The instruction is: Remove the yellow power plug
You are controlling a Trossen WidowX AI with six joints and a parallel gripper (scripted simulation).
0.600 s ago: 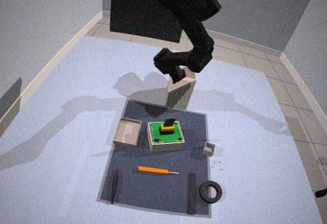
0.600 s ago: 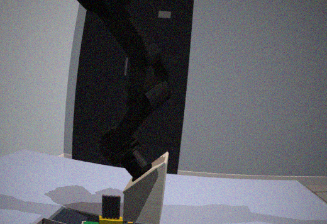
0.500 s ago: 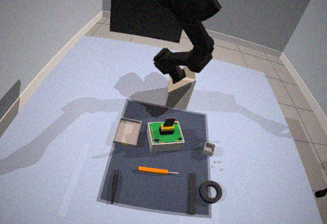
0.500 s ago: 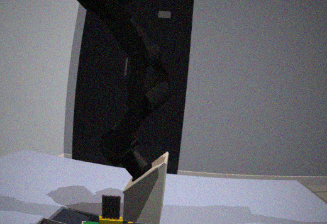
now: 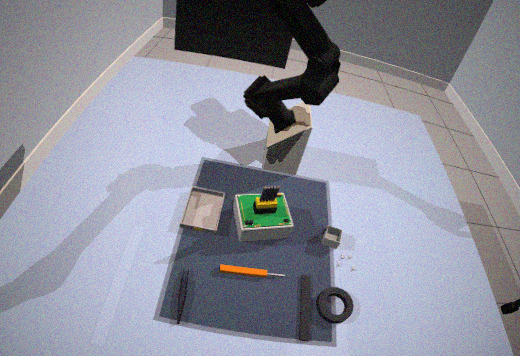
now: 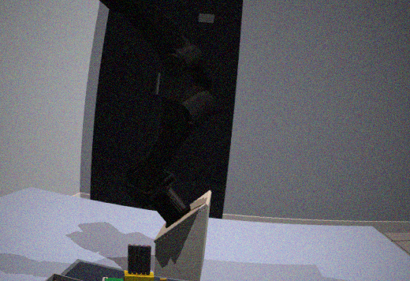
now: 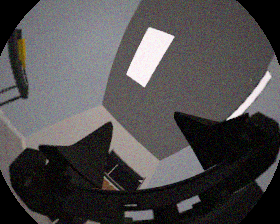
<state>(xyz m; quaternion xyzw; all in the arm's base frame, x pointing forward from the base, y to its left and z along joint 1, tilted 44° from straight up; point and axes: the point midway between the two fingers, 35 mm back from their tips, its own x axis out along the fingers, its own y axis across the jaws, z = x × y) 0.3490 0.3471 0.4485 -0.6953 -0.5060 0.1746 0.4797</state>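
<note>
Right now the yellow power plug is 660 mm below my gripper tip, 40 mm behind it and 10 mm to the right of it. Also, from my gripper tip: dark mat: 740 mm below, 10 mm to the right; then grey tray: 740 mm below, 150 mm to the right, 60 mm behind; then black bar: 740 mm below, 170 mm ahead, 80 mm to the left.
</note>
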